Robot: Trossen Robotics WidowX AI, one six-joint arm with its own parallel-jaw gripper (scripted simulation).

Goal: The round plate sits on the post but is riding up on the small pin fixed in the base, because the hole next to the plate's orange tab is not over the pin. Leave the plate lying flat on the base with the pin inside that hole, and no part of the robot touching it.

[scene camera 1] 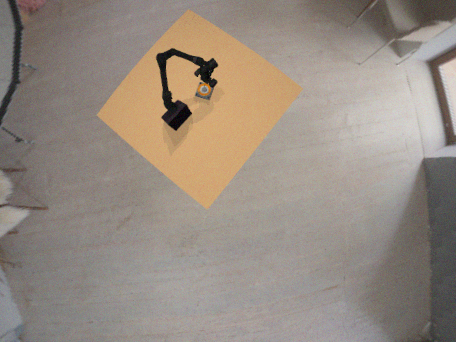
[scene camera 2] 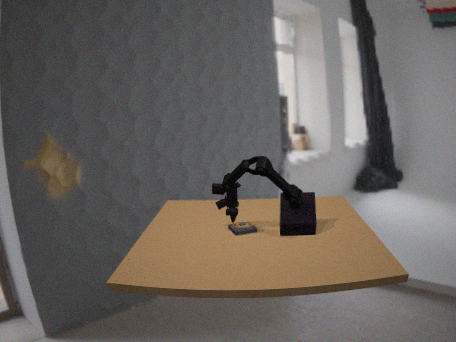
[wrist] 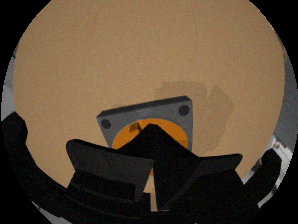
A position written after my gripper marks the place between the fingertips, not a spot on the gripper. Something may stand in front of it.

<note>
My gripper (wrist: 151, 128) is shut and holds nothing. I also see a grey square base (wrist: 180, 109).
</note>
